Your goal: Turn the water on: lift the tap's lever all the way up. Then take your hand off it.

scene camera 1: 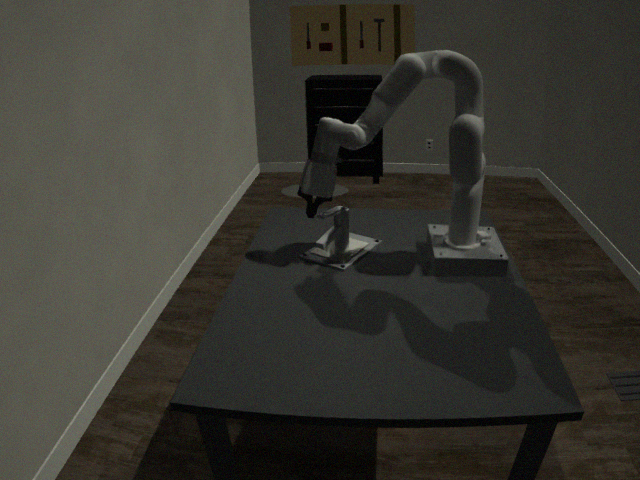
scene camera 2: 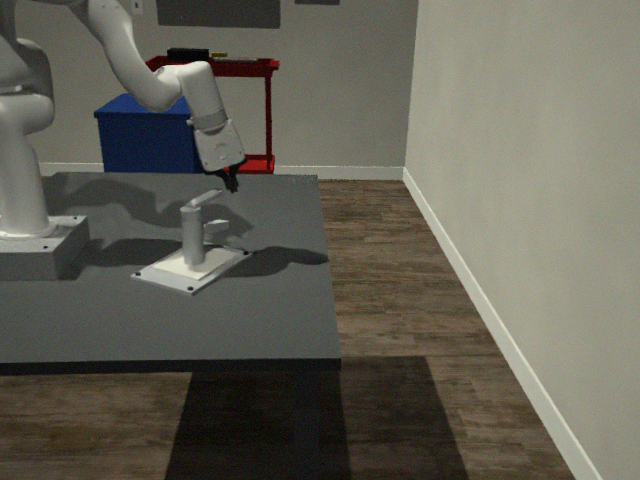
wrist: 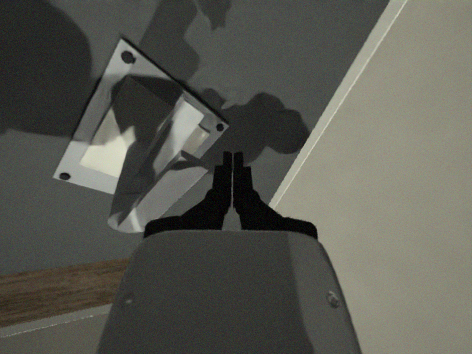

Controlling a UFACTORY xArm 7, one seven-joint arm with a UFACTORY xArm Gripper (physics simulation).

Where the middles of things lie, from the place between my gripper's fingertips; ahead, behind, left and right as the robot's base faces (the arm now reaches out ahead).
The flat lever (wrist: 130,213) lies 70 mm behind my hand, 60 mm to the right of it and 20 mm below it.
